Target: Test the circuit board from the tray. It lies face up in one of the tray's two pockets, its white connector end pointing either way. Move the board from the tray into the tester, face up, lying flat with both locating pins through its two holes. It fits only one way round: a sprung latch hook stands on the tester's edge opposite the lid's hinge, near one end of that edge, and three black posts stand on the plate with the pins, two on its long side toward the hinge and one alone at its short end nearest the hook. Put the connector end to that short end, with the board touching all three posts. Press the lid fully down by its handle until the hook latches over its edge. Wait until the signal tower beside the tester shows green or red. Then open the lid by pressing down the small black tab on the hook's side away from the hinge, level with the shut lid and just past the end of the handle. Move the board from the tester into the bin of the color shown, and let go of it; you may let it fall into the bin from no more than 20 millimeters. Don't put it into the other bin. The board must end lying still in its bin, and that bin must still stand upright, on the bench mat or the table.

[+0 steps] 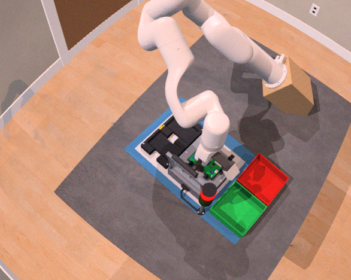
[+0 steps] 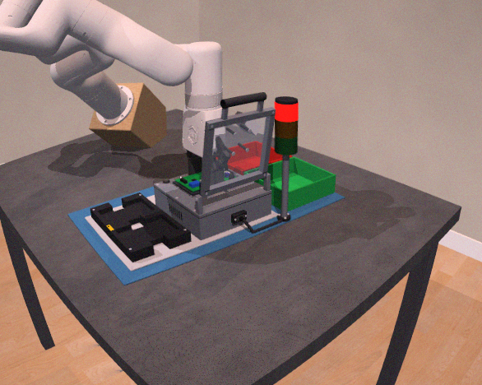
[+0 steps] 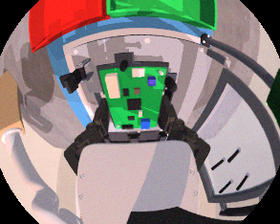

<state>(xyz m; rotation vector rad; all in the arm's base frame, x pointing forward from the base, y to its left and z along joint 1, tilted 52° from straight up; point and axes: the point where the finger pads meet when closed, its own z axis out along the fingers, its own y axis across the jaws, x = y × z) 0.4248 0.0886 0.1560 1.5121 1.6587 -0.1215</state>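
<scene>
Now: the green circuit board 1 cm below my hand. Also, from my hand: black latch hook (7 cm to the left, 5 cm behind, 1 cm above); clear lid (11 cm ahead, 10 cm above, 1 cm to the right); plate (1 cm to the left, 1 cm below, 1 cm ahead).
</scene>
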